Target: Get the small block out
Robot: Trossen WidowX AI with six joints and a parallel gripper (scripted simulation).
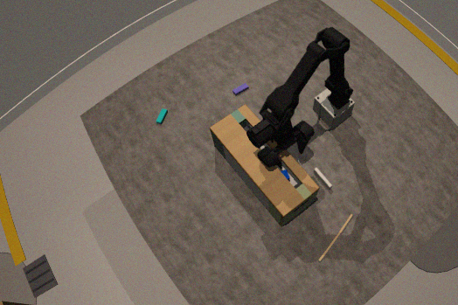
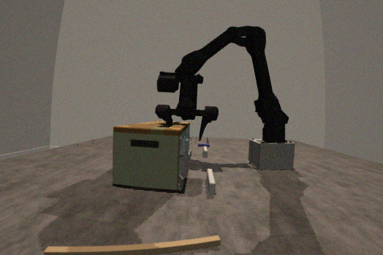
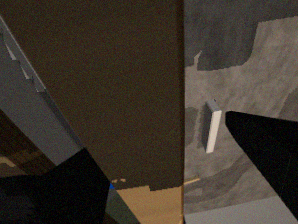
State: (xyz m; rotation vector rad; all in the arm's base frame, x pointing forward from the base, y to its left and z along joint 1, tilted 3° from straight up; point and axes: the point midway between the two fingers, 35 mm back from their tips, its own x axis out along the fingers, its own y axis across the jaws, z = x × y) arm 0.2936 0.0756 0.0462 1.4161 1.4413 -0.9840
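Now: the blue block 50 mm ahead of my gripper tip and 30 mm to the left of it. The rest, counted from my gripper tip: box (40 mm ahead, 50 mm to the right, 20 mm below); wooden stick (10 mm ahead, 300 mm to the left, 80 mm below); purple piece (50 mm behind, 380 mm to the right, 80 mm below).
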